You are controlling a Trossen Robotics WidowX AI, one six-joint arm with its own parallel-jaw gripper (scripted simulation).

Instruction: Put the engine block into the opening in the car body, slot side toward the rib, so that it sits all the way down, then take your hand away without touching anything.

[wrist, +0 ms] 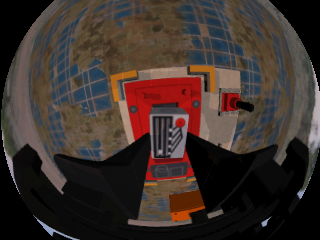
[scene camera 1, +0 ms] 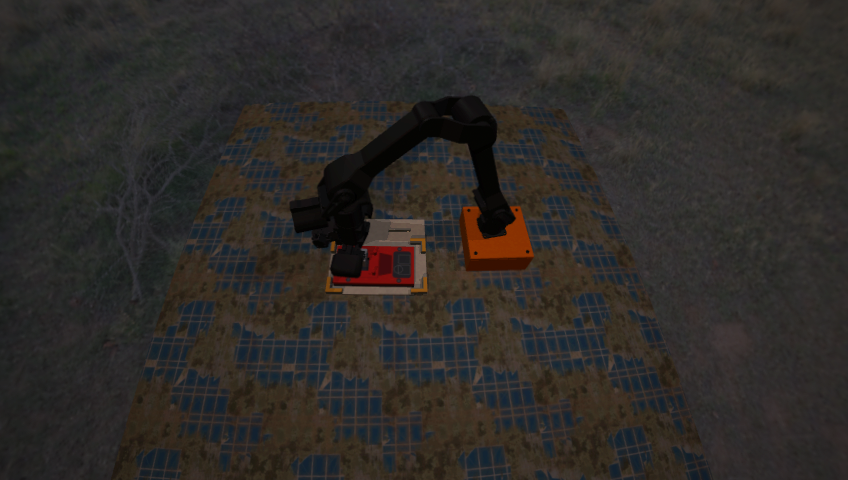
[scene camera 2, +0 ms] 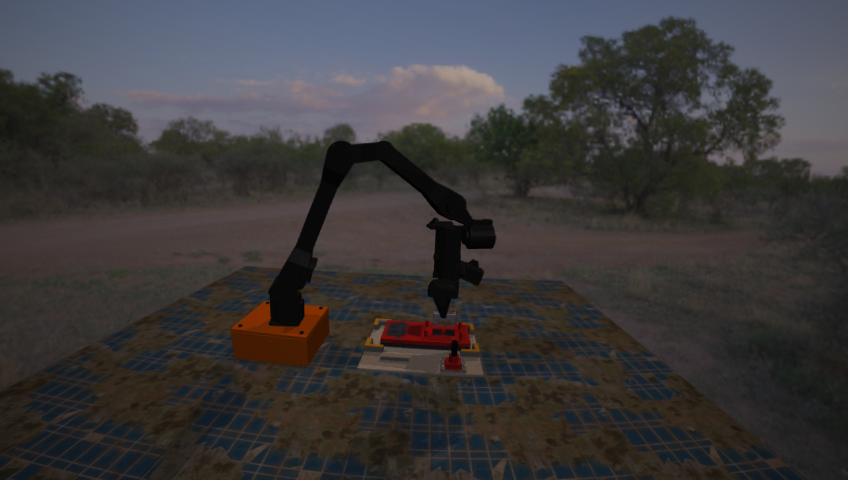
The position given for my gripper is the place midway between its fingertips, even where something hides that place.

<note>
My gripper (scene camera 1: 357,255) holds a grey engine block (wrist: 168,127). Also in view: a red car body (scene camera 1: 387,266).
The red car body is seen too in the wrist view (wrist: 182,92). My gripper is seen too in the wrist view (wrist: 167,136) and in scene camera 2 (scene camera 2: 443,314).
</note>
